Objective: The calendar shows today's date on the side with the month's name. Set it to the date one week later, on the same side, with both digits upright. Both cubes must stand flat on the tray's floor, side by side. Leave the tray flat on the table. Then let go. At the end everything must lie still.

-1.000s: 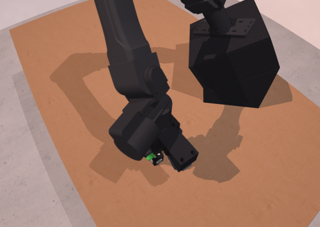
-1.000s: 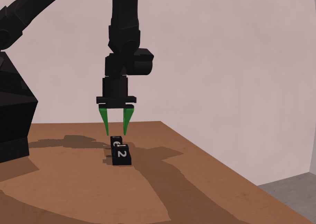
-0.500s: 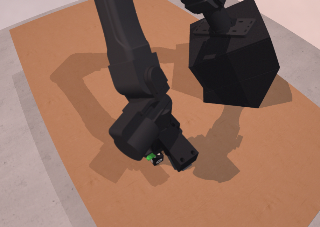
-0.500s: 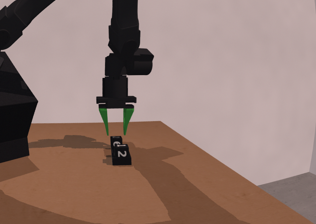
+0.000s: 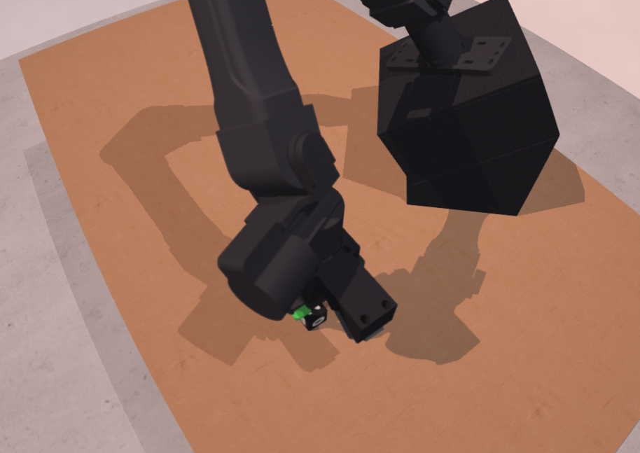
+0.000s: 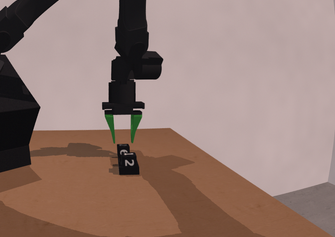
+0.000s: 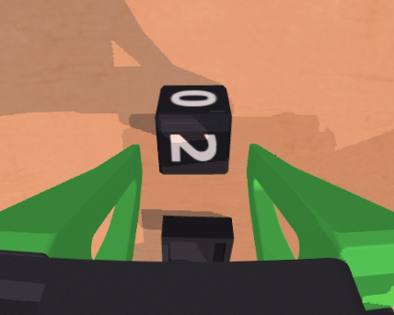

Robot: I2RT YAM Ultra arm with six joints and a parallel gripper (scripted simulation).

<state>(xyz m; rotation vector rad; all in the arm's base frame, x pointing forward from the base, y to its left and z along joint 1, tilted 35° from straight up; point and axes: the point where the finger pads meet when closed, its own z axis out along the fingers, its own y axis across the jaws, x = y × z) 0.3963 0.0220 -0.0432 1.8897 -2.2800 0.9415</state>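
Right now the black tray is 30 mm behind my hand, 100 mm to the right of it and 40 mm below it.
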